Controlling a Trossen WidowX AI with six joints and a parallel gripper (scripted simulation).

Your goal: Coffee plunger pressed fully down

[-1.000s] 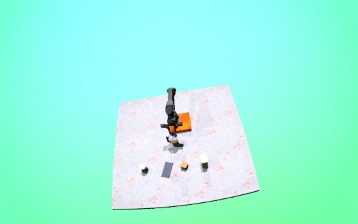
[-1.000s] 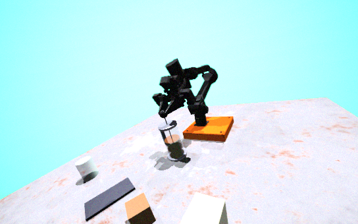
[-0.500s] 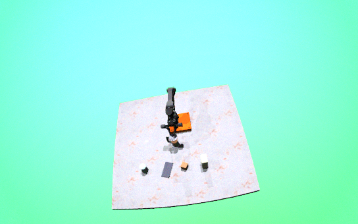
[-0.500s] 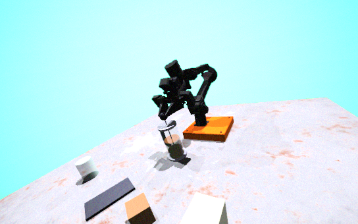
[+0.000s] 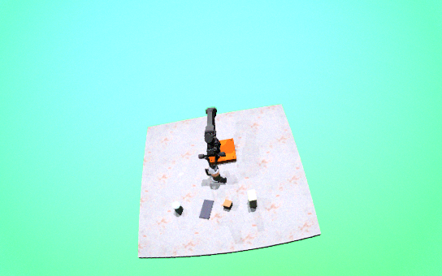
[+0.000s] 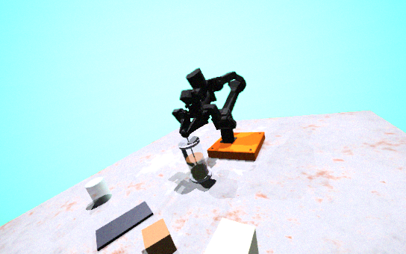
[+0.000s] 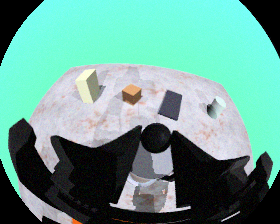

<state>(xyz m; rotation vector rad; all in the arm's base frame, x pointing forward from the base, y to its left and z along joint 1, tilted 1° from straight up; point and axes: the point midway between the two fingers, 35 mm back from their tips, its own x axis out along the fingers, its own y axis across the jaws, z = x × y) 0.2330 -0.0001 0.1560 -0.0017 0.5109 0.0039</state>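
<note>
Right now the coffee press is 90 mm below my gripper tip, 20 mm to the right of it and 20 mm behind it. Also, from my gripper tip: dark flat slab 240 mm ahead, 170 mm below, 80 mm to the right; white block 250 mm to the left, 210 mm ahead, 120 mm below.
</note>
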